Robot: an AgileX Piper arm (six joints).
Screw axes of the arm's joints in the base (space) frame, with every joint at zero. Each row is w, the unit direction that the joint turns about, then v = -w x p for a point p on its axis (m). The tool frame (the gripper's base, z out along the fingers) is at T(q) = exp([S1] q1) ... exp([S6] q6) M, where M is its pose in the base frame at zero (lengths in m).
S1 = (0, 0, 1, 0, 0, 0)
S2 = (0, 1, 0, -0.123, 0, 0)
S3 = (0, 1, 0, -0.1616, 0, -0.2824)
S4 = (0.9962, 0, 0.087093, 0, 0.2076, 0)
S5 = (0, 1, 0, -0.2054, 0, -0.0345)
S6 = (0.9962, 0, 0.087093, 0, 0.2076, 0)
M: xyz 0.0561 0 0.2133 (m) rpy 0 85 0 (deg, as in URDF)
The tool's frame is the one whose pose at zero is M.
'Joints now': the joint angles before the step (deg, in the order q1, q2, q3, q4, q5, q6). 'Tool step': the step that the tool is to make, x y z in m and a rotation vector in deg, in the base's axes. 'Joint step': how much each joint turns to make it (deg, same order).
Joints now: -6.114, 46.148, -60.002, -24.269, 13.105, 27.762
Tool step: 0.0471, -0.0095, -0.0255, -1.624, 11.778, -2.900
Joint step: 0.017, 8.693, -1.270, -3.675, 4.605, 0.154
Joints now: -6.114, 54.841, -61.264, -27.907, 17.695, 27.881
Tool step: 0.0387, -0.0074, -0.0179, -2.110, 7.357, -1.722
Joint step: 0.014, 7.797, -2.390, -3.904, 2.098, 0.840
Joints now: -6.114, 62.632, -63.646, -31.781, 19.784, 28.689
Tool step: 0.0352, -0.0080, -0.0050, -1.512, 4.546, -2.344
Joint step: 0.012, 7.628, -5.469, -3.703, 3.038, 1.631
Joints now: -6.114, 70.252, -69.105, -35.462, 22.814, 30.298
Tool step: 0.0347, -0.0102, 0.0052, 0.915, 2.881, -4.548
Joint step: -0.011, 8.021, -9.007, -2.451, 5.898, 3.004
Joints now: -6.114, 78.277, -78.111, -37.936, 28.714, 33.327
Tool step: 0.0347, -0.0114, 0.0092, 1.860, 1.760, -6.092
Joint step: 0.010, 8.576, -11.613, -1.756, 7.802, 3.239
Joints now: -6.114, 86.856, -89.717, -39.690, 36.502, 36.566
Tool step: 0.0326, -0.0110, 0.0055, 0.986, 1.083, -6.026
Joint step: 0.004, 8.550, -11.896, -2.114, 7.405, 2.572
